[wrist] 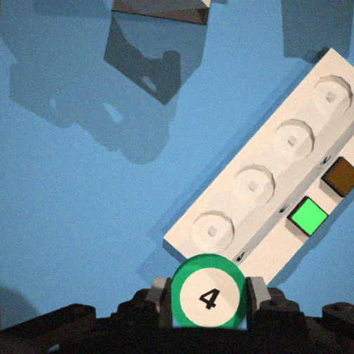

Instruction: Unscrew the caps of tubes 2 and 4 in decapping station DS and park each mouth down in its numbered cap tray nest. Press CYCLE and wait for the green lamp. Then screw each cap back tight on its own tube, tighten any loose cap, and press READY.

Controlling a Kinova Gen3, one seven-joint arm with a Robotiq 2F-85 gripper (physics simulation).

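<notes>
My gripper (209, 300) is shut on the green-rimmed cap (209, 305), which has a white top marked 4. The cap's numbered face points at the camera, and the cap overlaps the near end of the cap tray (265, 257) in the wrist view. The pale tray runs diagonally to the upper right. Its four round nests show no caps, including the nest (212, 231) nearest the gripper. A bright green square lamp (309, 216) is lit on the tray's side strip. The tubes and decapping station DS are not identifiable in this view.
A dark amber square (341, 176) sits beside the green lamp, unlit. Part of a brownish block (160, 11) shows at the top edge. Shadows of the arm and other objects fall on the blue surface (75, 200) left of the tray.
</notes>
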